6 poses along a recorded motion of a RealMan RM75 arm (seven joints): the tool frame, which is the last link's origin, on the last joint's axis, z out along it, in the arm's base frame.
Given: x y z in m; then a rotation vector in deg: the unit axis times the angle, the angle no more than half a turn.
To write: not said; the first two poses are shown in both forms.
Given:
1: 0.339 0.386 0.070 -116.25 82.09 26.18
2: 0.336 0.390 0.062 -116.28 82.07 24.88
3: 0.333 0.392 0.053 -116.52 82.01 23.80
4: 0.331 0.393 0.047 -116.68 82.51 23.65
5: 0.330 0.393 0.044 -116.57 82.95 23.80
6: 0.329 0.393 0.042 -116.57 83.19 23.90
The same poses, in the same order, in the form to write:
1: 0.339 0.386 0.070 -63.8 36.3 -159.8
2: 0.336 0.390 0.062 -63.7 35.5 -159.1
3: 0.333 0.392 0.053 -63.5 34.8 -158.6
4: 0.331 0.393 0.047 -63.9 34.5 -159.0
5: 0.330 0.393 0.044 -64.4 34.6 -159.4
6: 0.329 0.393 0.042 -64.6 34.6 -159.6
